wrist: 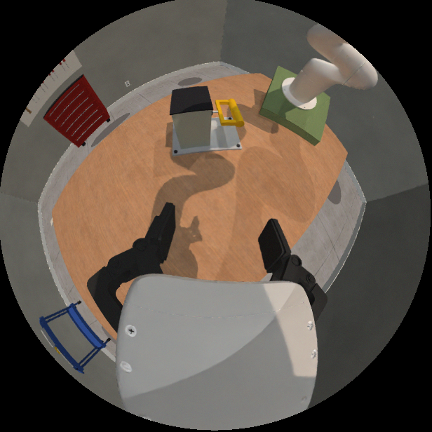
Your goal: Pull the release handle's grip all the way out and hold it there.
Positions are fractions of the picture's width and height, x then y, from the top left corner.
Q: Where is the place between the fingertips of my gripper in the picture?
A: At 0.51,0.52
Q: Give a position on a light grey base plate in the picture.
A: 0.51,0.32
